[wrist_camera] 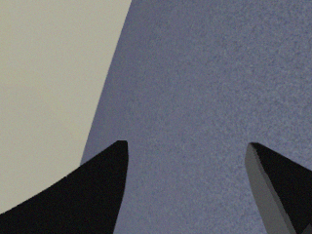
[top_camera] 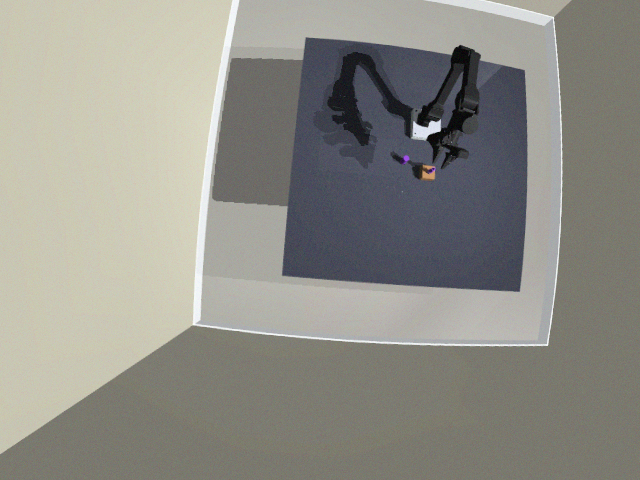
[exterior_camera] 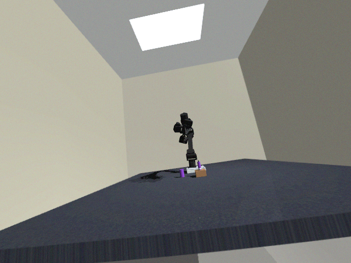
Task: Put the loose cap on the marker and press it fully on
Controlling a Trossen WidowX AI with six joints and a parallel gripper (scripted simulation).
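Right now my gripper tip is 230 mm above the purple marker cap, 90 mm past it and 70 mm to the left of it. Round my gripper tip: holder block 240 mm below, 60 mm to the left, 50 mm behind.
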